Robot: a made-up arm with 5 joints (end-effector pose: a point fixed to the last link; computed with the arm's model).
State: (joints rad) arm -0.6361 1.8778 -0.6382 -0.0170 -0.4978
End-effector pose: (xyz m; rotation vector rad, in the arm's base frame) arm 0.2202 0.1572 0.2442 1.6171 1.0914 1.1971
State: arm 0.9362 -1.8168 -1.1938 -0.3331 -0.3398
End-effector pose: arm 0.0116 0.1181 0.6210 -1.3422 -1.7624 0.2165
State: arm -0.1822 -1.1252 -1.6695 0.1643 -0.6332
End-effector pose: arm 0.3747 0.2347 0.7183 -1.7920 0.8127 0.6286
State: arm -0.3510 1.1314 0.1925 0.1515 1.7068
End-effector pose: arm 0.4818 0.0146 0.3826 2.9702 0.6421 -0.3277
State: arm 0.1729 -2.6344 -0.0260 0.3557 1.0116
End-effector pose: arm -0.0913 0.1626 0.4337 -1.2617 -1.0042 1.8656
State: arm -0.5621 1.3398 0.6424 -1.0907 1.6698
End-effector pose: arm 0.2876 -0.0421 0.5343 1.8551 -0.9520 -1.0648
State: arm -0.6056 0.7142 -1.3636 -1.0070 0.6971
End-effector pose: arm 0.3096 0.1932 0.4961 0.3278 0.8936 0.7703
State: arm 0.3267 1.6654 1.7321 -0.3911 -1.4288
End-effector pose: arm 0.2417 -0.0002 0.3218 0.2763 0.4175 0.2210
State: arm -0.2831 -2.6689 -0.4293 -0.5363 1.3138
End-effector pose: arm 0.0316 0.2290 0.4010 -1.1664 -1.3915 1.7354
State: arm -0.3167 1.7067 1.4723 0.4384 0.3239
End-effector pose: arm 0.2179 -0.0516 0.2590 2.0929 -0.7108 -0.1335
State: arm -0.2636 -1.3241 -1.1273 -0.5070 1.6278
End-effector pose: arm 0.1661 0.3133 0.6495 0.1365 -0.4585 1.0488
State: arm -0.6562 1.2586 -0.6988 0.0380 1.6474
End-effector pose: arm 0.4129 0.1064 0.3082 2.4000 1.3164 -0.7493
